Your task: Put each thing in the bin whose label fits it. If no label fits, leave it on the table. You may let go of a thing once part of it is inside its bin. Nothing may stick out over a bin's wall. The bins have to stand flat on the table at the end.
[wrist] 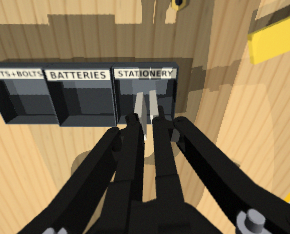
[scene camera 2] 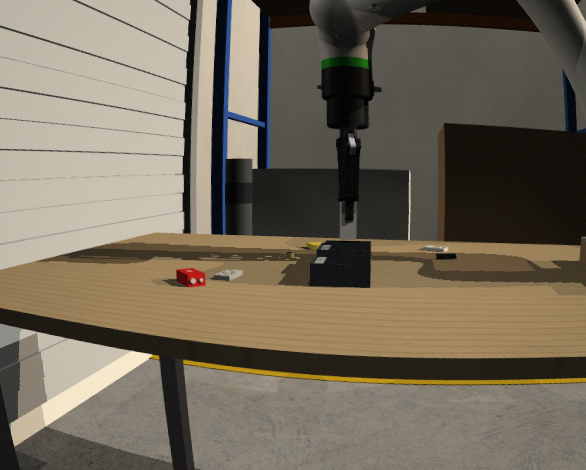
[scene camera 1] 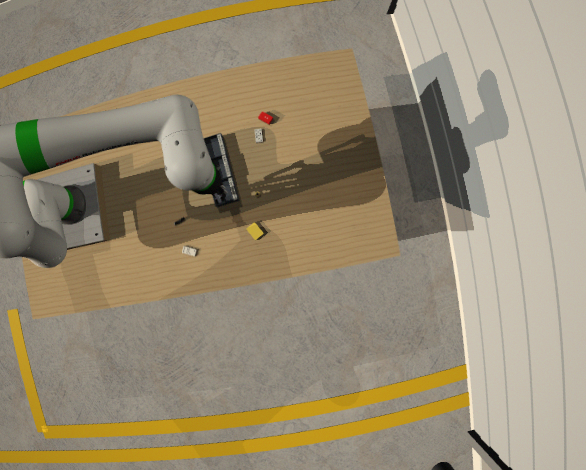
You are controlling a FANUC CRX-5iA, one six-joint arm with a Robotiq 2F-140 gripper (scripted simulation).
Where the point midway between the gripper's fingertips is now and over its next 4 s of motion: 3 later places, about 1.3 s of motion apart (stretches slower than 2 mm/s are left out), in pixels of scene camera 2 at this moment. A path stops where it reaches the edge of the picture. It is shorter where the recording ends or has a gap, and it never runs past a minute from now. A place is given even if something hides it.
My gripper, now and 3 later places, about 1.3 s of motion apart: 347,238; 347,232; 346,255; 344,231
